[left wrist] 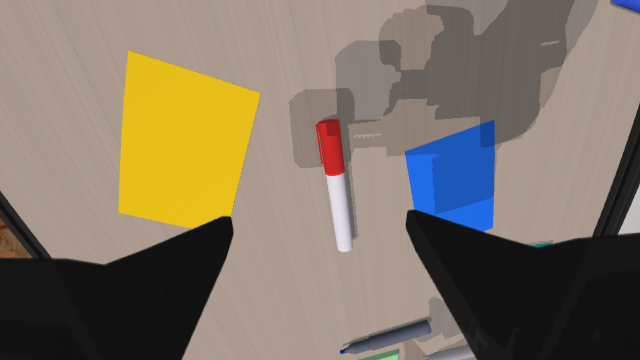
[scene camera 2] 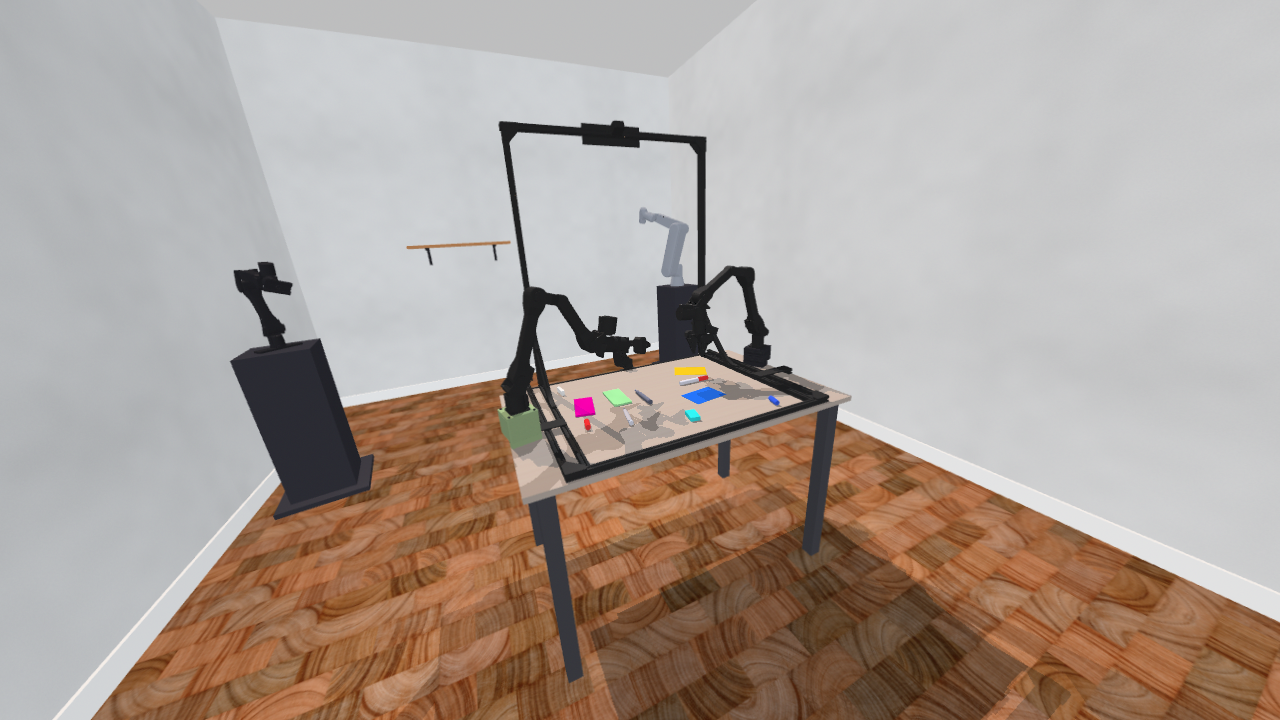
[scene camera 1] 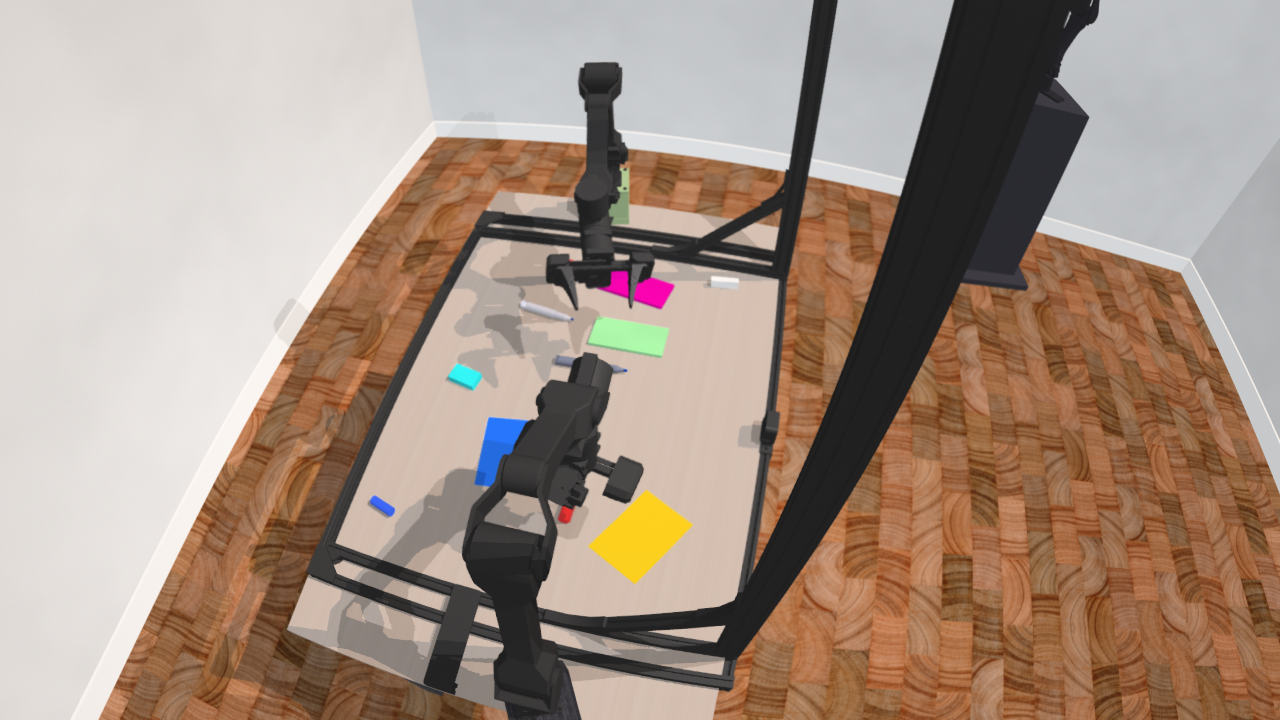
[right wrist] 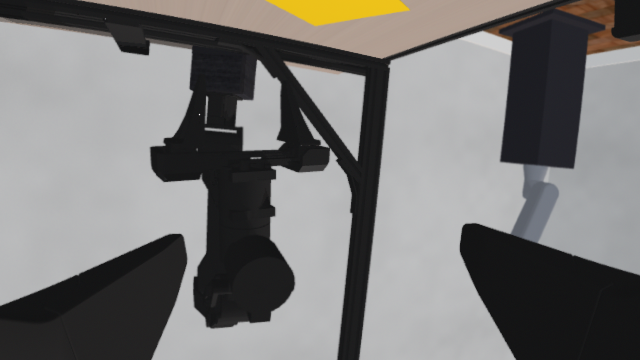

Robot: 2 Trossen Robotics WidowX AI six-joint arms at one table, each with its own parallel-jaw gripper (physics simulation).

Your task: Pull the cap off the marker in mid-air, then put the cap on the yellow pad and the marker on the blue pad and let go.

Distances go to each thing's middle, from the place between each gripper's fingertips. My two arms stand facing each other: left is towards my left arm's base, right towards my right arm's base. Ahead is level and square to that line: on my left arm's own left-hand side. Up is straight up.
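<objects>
My right gripper is 3 cm past the green pad (scene camera 1: 626,336), 12 cm to the left of it and 21 cm above it. From that same right hand, the magenta pad (scene camera 1: 652,292) is 26 cm to the right, 4 cm behind and 21 cm below. The yellow pad (scene camera 1: 640,536) is 32 cm to the left of my right hand, 8 cm behind it and 21 cm below it, while the blue pad (scene camera 1: 501,434) is 17 cm ahead of this hand, 17 cm to the left of it and 21 cm below it.
My left hand, for its part, is 11 cm above the yellow pad, 10 cm past it and 4 cm to the right of it. Counting from my left hand, I find the magenta pad 54 cm to the right, 5 cm behind and 11 cm below, and the green pad 39 cm to the right, 5 cm behind and 11 cm below. The blue pad is 15 cm ahead of my left hand, 10 cm to the right of it and 11 cm below it.
</objects>
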